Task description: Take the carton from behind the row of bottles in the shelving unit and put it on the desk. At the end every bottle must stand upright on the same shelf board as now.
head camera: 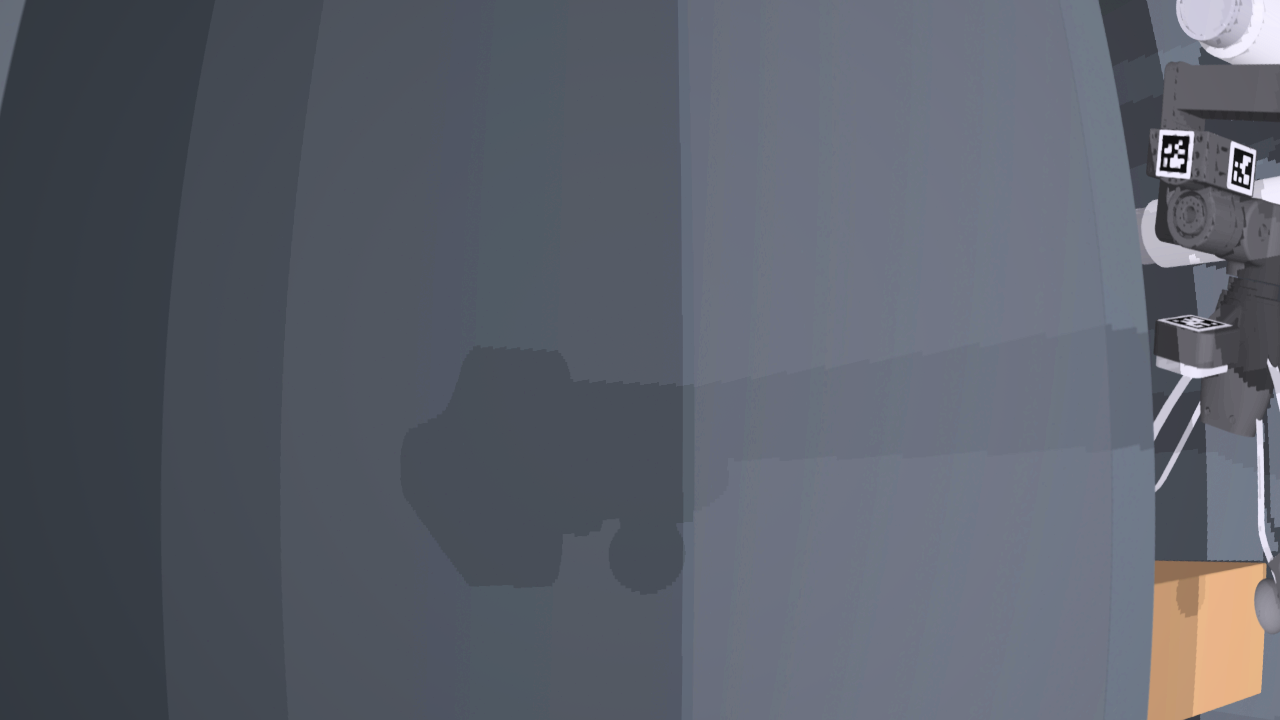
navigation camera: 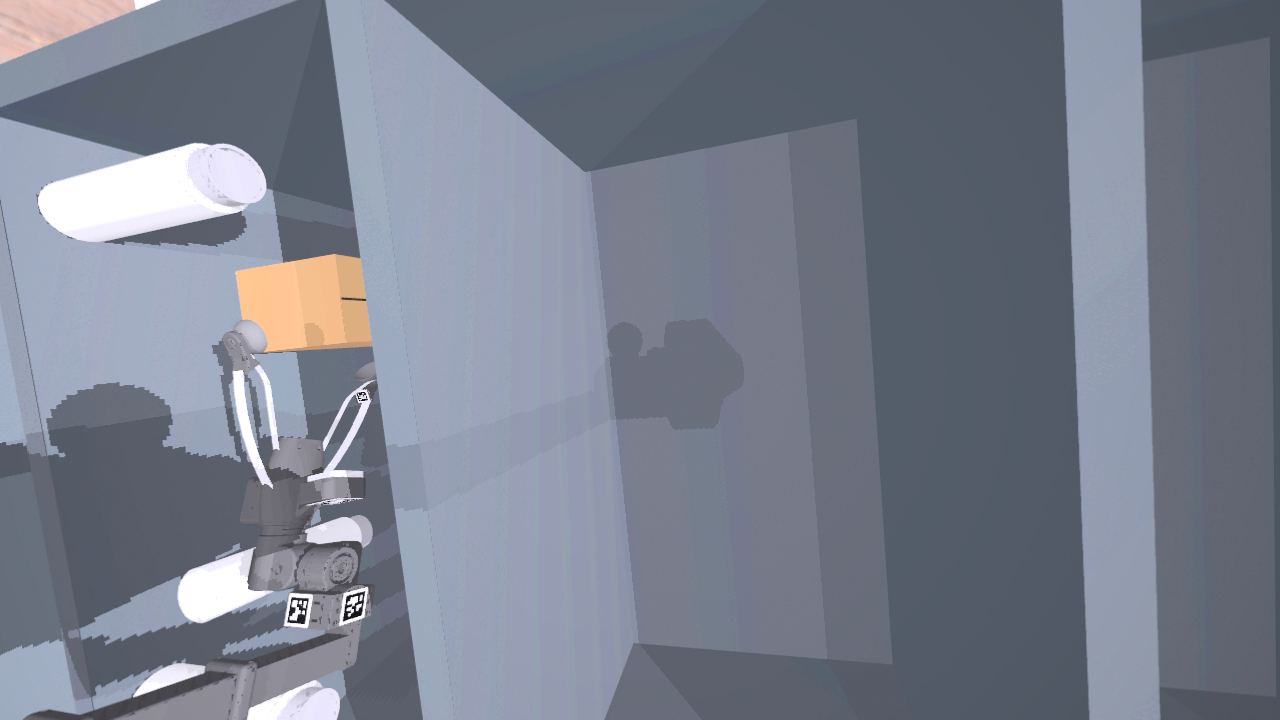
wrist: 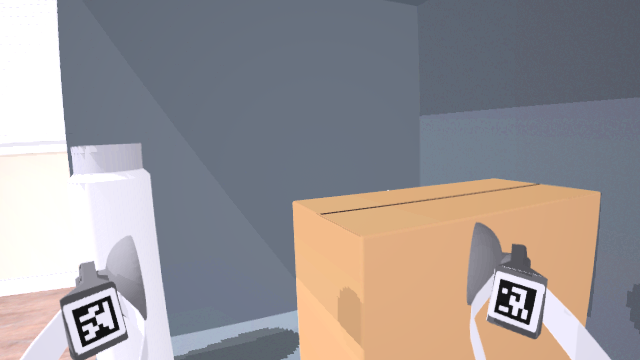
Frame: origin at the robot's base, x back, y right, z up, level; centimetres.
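Seen in the pictures: gripper, fingertip midpoint: (head camera: 1185,586) (navigation camera: 320,343) (wrist: 307,260).
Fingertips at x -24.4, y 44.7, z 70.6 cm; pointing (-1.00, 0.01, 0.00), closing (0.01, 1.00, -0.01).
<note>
Offsets run from my fingertips to a thing's top centre. Level surfaces: height alone.
The orange-brown carton @(dx -10.6, dy +12.8, dz +0.8 cm) (head camera: 1230,635) (navigation camera: 277,308) (wrist: 425,285) stands in a shelf compartment. White bottles show in the same compartment: one bottle @(dx -12.0, dy -16.6, dz +6.3 cm) (navigation camera: 125,195) (wrist: 122,205) stands upright left of the carton in the wrist view, another (head camera: 1177,241) (navigation camera: 214,588) is partly hidden by the wrist, and more show at the navigation view's lower left. My gripper (navigation camera: 307,354) (wrist: 307,260) is open and empty. In the wrist view its right fingertip overlaps the carton's long face and its left fingertip overlaps the bottle. Contact cannot be told. The desk does not show.
The shelving unit's board edge (head camera: 1129,268) (navigation camera: 364,179) runs close beside the gripper and hides part of the carton in the head and navigation views. A further board edge (navigation camera: 1109,313) stands at the right. A wall and wooden floor @(dz -70.5 cm) (wrist: 30,320) show at the wrist view's left.
</note>
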